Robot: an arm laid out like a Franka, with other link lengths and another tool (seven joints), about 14 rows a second.
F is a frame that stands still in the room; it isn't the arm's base.
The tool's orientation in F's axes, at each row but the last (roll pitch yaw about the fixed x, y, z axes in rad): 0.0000 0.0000 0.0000; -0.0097 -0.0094 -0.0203; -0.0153 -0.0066 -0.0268; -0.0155 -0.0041 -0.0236; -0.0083 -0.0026 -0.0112; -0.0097 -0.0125 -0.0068; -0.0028 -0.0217 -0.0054; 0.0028 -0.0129 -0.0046; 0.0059 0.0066 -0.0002; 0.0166 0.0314 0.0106; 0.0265 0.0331 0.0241; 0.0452 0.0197 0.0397
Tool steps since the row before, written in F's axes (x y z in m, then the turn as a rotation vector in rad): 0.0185 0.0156 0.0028 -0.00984 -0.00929 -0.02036; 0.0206 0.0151 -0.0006 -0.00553 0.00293 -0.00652; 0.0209 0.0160 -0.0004 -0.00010 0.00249 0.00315; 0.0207 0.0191 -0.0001 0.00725 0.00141 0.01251; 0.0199 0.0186 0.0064 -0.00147 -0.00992 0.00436; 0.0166 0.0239 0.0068 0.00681 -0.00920 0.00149; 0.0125 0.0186 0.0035 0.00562 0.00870 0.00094; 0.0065 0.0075 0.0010 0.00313 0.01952 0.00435; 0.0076 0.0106 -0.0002 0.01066 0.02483 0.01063; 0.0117 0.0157 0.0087 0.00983 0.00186 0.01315; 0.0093 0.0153 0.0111 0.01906 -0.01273 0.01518; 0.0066 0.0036 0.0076 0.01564 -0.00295 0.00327
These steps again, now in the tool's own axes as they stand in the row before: 0.0185 0.0156 0.0028 -0.00984 -0.00929 -0.02036; 0.0203 0.0155 -0.0006 -0.00565 0.00288 -0.00644; 0.0205 0.0166 -0.0003 -0.00015 0.00244 0.00319; 0.0202 0.0196 0.0001 0.00727 0.00139 0.01250; 0.0197 0.0188 0.0065 -0.00135 -0.00997 0.00428; 0.0165 0.0239 0.0068 0.00689 -0.00917 0.00132; 0.0125 0.0187 0.0033 0.00559 0.00873 0.00084; 0.0065 0.0075 0.0009 0.00310 0.01955 0.00426; 0.0076 0.0106 -0.0002 0.01058 0.02489 0.01055; 0.0116 0.0157 0.0088 0.00943 0.00198 0.01342; 0.0093 0.0154 0.0110 0.01824 -0.01276 0.01614; 0.0066 0.0037 0.0076 0.01544 -0.00340 0.00373
